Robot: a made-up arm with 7 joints. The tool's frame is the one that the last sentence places.
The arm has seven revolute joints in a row. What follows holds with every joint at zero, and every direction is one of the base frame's. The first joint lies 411.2 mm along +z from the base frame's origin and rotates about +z. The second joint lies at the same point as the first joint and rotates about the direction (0, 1, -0.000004). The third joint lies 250.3 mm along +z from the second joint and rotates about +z. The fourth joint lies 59 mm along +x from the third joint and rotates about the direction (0, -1, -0.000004). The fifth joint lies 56.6 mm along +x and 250.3 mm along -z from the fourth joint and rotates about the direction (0, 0.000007, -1). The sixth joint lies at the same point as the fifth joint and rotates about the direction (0, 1, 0.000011). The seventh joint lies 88.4 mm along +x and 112.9 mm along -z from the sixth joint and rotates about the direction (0, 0.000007, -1). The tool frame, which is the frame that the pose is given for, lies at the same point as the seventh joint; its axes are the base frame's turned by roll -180, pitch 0 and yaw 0 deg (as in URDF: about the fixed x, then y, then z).
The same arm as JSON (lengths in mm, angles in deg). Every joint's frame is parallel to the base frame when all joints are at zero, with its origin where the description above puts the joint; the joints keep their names.
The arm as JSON. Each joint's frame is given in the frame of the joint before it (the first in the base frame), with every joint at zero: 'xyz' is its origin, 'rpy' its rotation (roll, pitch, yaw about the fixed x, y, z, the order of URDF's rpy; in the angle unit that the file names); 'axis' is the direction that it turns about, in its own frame. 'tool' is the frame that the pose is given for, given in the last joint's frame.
{
  "units": {
    "length": "mm",
    "angle": "deg"
  },
  "joints": [
    {
      "name": "joint 1",
      "type": "revolute",
      "origin": {
        "xyz": [
          0.0,
          0.0,
          411.2
        ],
        "rpy": [
          0.0,
          0.0,
          0.0
        ]
      },
      "axis": [
        0.0,
        0.0,
        1.0
      ]
    },
    {
      "name": "joint 2",
      "type": "revolute",
      "origin": {
        "xyz": [
          0.0,
          0.0,
          0.0
        ],
        "rpy": [
          0.0,
          0.0,
          0.0
        ]
      },
      "axis": [
        0.0,
        1.0,
        0.0
      ]
    },
    {
      "name": "joint 3",
      "type": "revolute",
      "origin": {
        "xyz": [
          0.0,
          0.0,
          250.3
        ],
        "rpy": [
          0.0,
          0.0,
          0.0
        ]
      },
      "axis": [
        0.0,
        0.0,
        1.0
      ]
    },
    {
      "name": "joint 4",
      "type": "revolute",
      "origin": {
        "xyz": [
          59.0,
          0.0,
          0.0
        ],
        "rpy": [
          0.0,
          0.0,
          0.0
        ]
      },
      "axis": [
        0.0,
        -1.0,
        0.0
      ]
    },
    {
      "name": "joint 5",
      "type": "revolute",
      "origin": {
        "xyz": [
          56.6,
          0.0,
          -250.3
        ],
        "rpy": [
          0.0,
          0.0,
          0.0
        ]
      },
      "axis": [
        0.0,
        0.0,
        -1.0
      ]
    },
    {
      "name": "joint 6",
      "type": "revolute",
      "origin": {
        "xyz": [
          0.0,
          0.0,
          0.0
        ],
        "rpy": [
          0.0,
          0.0,
          0.0
        ]
      },
      "axis": [
        0.0,
        1.0,
        0.0
      ]
    },
    {
      "name": "joint 7",
      "type": "revolute",
      "origin": {
        "xyz": [
          88.4,
          0.0,
          -112.9
        ],
        "rpy": [
          0.0,
          0.0,
          0.0
        ]
      },
      "axis": [
        0.0,
        0.0,
        -1.0
      ]
    }
  ],
  "tool": {
    "origin": {
      "xyz": [
        0.0,
        0.0,
        0.0
      ],
      "rpy": [
        180.0,
        0.0,
        0.0
      ]
    }
  }
}

